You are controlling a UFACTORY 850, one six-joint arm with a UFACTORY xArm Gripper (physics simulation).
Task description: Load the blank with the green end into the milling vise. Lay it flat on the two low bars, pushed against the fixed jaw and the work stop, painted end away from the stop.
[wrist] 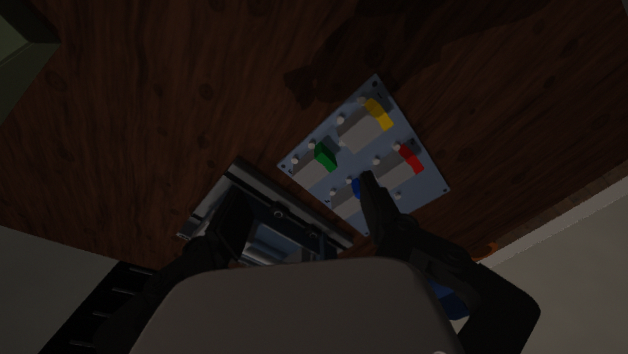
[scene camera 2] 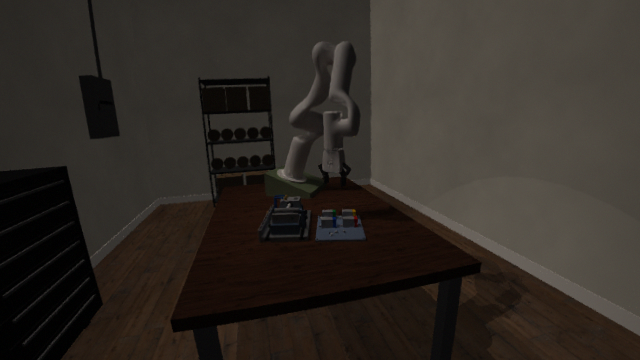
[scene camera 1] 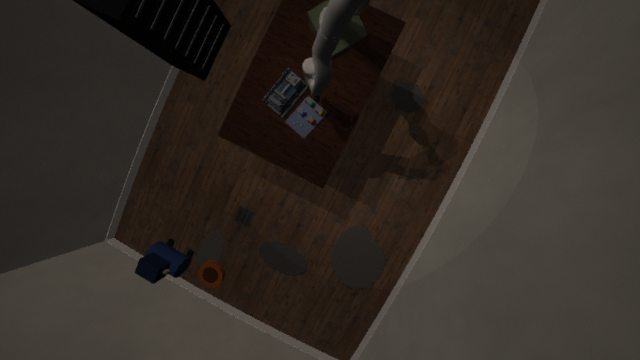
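The blank with the green end (scene camera 1: 312, 104) (scene camera 2: 328, 213) (wrist: 312, 171) lies flat among white pegs on the light blue plate (scene camera 1: 302, 132) (scene camera 2: 350, 236) (wrist: 425, 189), at the plate's corner nearest the vise in the wrist view. The milling vise (scene camera 1: 285, 93) (scene camera 2: 285, 231) (wrist: 295, 206) stands beside the plate. My gripper (scene camera 2: 334, 183) (wrist: 302, 195) is wide open and empty, above the table. In the wrist view the green-ended blank shows between the fingers, farther below. One finger and the gripper body hide much of the vise there; its low bars and jaws are not clearly seen.
Blanks with yellow (wrist: 364, 131), red (wrist: 398, 169) and blue (wrist: 347, 201) ends also lie on the plate. The last is partly behind a finger in the wrist view. The robot's green base block (scene camera 2: 295, 188) stands at the table's far end. A black cabinet (scene camera 2: 45, 240) stands left of the table.
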